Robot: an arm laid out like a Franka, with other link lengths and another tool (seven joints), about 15 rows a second.
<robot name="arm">
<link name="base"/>
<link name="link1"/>
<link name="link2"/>
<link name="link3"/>
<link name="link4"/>
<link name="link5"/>
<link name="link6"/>
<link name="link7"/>
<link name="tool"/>
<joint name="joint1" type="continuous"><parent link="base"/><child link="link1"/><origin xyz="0 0 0.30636" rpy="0 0 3.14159"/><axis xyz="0 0 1"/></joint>
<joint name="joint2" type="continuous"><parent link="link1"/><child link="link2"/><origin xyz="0 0 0" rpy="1.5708 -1.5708 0"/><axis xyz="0 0 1"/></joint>
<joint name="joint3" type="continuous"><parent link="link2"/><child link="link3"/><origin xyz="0.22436 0 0" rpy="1.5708 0 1.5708"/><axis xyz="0 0 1"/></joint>
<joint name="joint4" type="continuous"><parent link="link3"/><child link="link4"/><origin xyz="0.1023 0 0" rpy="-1.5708 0 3.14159"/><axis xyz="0 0 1"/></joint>
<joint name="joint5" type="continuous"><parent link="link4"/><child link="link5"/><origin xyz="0.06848 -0.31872 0" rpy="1.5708 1.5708 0"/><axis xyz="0 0 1"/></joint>
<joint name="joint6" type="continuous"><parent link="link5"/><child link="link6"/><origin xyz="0 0 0" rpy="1.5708 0 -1.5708"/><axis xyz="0 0 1"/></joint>
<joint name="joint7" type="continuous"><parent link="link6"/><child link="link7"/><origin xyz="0.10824 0 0" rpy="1.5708 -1.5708 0"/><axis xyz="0 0 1"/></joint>
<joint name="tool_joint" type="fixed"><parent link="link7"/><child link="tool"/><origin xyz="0.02 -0.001 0.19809" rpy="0 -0.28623 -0.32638"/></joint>
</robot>
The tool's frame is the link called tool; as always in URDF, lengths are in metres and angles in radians. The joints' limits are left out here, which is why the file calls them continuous.
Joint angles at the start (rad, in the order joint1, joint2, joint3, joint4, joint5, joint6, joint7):
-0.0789 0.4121 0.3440 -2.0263 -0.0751 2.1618 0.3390
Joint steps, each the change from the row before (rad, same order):
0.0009 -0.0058 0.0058 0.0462 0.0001 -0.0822 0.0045
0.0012 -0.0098 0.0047 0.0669 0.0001 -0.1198 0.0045
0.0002 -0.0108 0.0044 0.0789 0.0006 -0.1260 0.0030
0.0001 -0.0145 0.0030 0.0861 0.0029 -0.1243 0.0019
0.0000 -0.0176 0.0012 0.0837 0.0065 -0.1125 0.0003
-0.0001 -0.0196 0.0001 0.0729 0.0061 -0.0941 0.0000
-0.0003 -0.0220 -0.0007 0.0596 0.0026 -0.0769 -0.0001
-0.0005 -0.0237 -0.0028 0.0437 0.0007 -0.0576 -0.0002
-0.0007 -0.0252 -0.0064 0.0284 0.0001 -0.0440 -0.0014
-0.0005 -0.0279 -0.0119 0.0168 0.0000 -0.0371 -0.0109
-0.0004 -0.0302 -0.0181 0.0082 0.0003 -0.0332 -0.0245
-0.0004 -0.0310 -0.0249 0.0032 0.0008 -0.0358 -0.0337
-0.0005 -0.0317 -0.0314 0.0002 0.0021 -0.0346 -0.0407
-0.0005 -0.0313 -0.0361 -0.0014 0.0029 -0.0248 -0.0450
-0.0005 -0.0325 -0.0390 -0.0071 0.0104 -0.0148 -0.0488
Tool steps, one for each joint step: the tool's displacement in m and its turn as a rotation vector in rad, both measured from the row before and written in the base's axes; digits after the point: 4 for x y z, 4 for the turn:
0.0019 0.0010 0.0136 -0.0123 0.0280 0.0025
0.0020 -0.0009 0.0213 -0.0192 0.0399 0.0018
0.0035 -0.0017 0.0268 -0.0173 0.0335 0.0000
0.0044 -0.0022 0.0322 -0.0131 0.0222 -0.0030
0.0034 -0.0023 0.0341 -0.0066 0.0115 -0.0053
0.0016 -0.0024 0.0323 -0.0038 0.0024 -0.0051
-0.0002 -0.0031 0.0296 -0.0054 -0.0046 -0.0039
-0.0012 -0.0039 0.0253 -0.0063 -0.0100 -0.0048
-0.0024 -0.0054 0.0208 -0.0076 -0.0098 -0.0065
-0.0034 -0.0077 0.0179 -0.0066 -0.0072 -0.0022
-0.0042 -0.0103 0.0158 -0.0034 -0.0036 0.0046
-0.0058 -0.0133 0.0141 -0.0016 0.0041 0.0064
-0.0064 -0.0157 0.0133 0.0026 0.0063 0.0059
-0.0052 -0.0169 0.0127 0.0080 -0.0009 0.0050
-0.0048 -0.0160 0.0113 0.0189 -0.0057 0.0062

